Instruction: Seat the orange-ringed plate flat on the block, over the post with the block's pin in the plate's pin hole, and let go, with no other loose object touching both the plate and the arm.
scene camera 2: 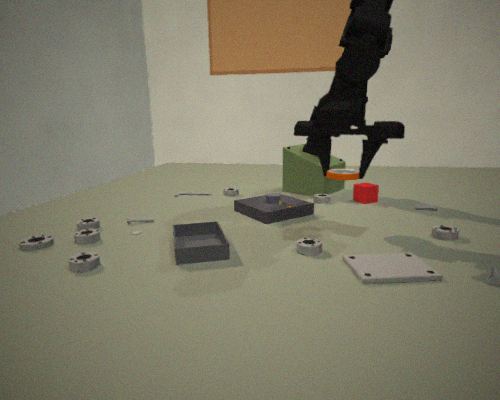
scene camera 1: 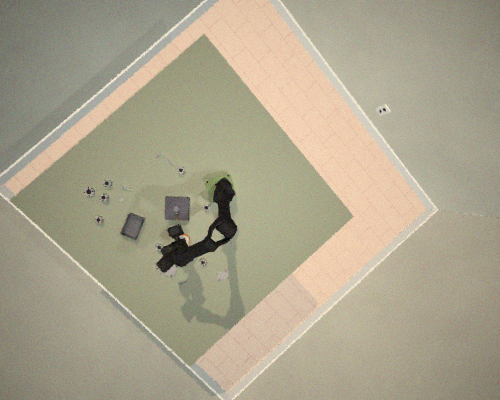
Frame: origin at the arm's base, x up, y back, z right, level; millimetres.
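Where they show: gripper, between the fingertips: [scene camera 2: 342, 177]; arm's base, origin of its link: [scene camera 2: 314, 151] [scene camera 1: 224, 185].
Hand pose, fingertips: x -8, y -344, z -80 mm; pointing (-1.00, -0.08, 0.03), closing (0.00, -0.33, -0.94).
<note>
Each offset is from my fingertips to the top centre of the thing. "pt": to the spot under its first point.
The orange-ringed plate {dz -2, dx +11, dy +5 mm} [scene camera 1: 186, 238] [scene camera 2: 343, 175] is held roughly level in the air between the fingertips, with an orange rim and a pale top. My gripper [scene camera 1: 180, 241] [scene camera 2: 344, 174] is shut on it, one finger at each side. In scene camera 1 the arm hides most of the plate. The dark square block {dz +145, dx -55, dy +69 mm} [scene camera 1: 184, 215] [scene camera 2: 260, 212] lies apart from the plate, left of and below it in scene camera 2. Its round post {pt dz +146, dx -56, dy +72 mm} [scene camera 1: 176, 208] [scene camera 2: 273, 198] stands up uncovered. Small yellow-orange marks show beside the post; which one is the pin I cannot tell.
An open dark tray {dz +223, dx -70, dy -168 mm} [scene camera 1: 132, 226] [scene camera 2: 202, 254] stands left of the block. A green sloped box [scene camera 2: 303, 172] and a red cube {dz -54, dx -55, dy +214 mm} [scene camera 2: 365, 193] stand behind. A round grey part {dz +47, dx -80, dy -143 mm} [scene camera 2: 309, 246] and a pale four-holed slab {dz -67, dx -87, dy -190 mm} [scene camera 2: 392, 268] lie in front. Several more grey parts lie around.
</note>
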